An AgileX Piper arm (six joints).
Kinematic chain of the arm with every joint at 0, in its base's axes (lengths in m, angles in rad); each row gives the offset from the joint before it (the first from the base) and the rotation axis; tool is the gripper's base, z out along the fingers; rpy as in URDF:
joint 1: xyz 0 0 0.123 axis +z
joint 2: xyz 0 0 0 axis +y
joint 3: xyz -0.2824 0 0.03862 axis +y
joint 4: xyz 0.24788 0 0.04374 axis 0.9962 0 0.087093
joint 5: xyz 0 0 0 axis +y
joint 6: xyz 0.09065 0 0.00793 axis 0.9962 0 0.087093
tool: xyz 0 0 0 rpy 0 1.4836 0
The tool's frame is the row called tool.
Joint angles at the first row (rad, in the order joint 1, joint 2, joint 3, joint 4, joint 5, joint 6):
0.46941 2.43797 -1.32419 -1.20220 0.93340 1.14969
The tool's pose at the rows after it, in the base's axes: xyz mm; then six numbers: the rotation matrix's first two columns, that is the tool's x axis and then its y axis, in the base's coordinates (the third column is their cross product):
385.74, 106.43, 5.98, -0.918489, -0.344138, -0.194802, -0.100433, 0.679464, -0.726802
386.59, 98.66, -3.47, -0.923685, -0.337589, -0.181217, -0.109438, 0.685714, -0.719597
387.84, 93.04, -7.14, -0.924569, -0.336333, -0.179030, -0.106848, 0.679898, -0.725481
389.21, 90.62, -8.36, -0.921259, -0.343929, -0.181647, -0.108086, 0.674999, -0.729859
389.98, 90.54, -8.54, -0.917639, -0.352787, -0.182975, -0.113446, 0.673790, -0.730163
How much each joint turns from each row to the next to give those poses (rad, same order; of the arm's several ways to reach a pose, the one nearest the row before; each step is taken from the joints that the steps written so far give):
-0.02899 0.01854 0.00003 -0.02251 -0.01201 0.00488
-0.02133 0.02166 -0.00005 -0.00779 -0.02218 0.00189
-0.01330 0.01086 0.00003 -0.01958 -0.00056 0.01074
-0.00619 0.00448 -0.00003 -0.02026 -0.00202 0.00825
-0.00106 0.00061 0.00004 -0.01029 -0.00470 0.00083

